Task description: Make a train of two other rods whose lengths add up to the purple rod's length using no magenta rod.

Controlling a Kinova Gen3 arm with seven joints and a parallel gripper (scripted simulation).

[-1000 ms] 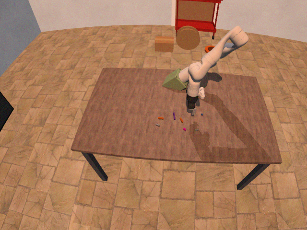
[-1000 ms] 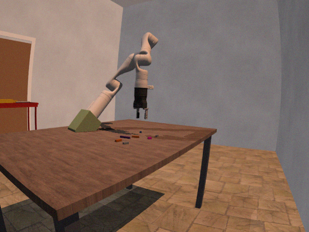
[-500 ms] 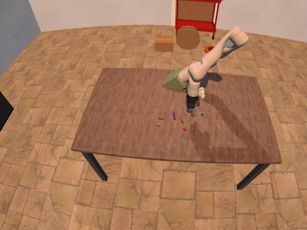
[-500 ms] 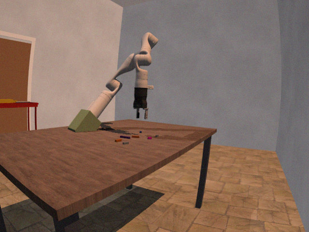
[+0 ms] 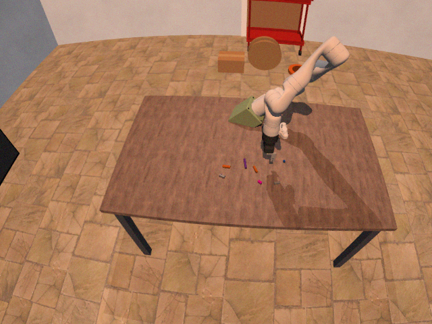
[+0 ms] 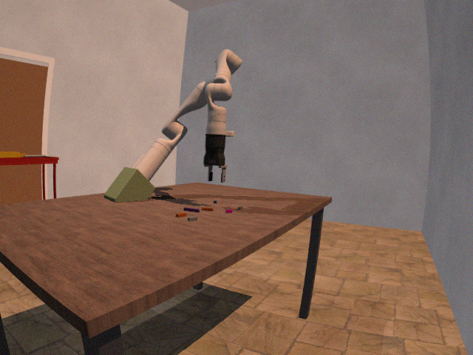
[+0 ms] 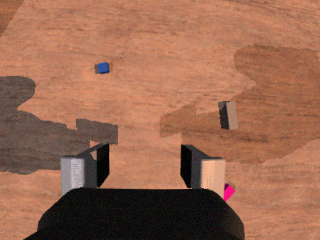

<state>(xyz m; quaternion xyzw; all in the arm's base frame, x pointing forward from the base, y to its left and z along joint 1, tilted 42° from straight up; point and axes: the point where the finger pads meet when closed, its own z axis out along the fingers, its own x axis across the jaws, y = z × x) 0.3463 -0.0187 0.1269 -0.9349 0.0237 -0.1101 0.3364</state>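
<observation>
The orange rod is 22 cm to the right of my hand and 11 cm below it. The rest, counted from my hand: magenta rod: 11 cm below, 9 cm ahead, 5 cm to the right; then purple rod: 13 cm to the right, 11 cm below, 2 cm behind; then blue rod: 11 cm below, 8 cm to the left, 5 cm behind.
</observation>
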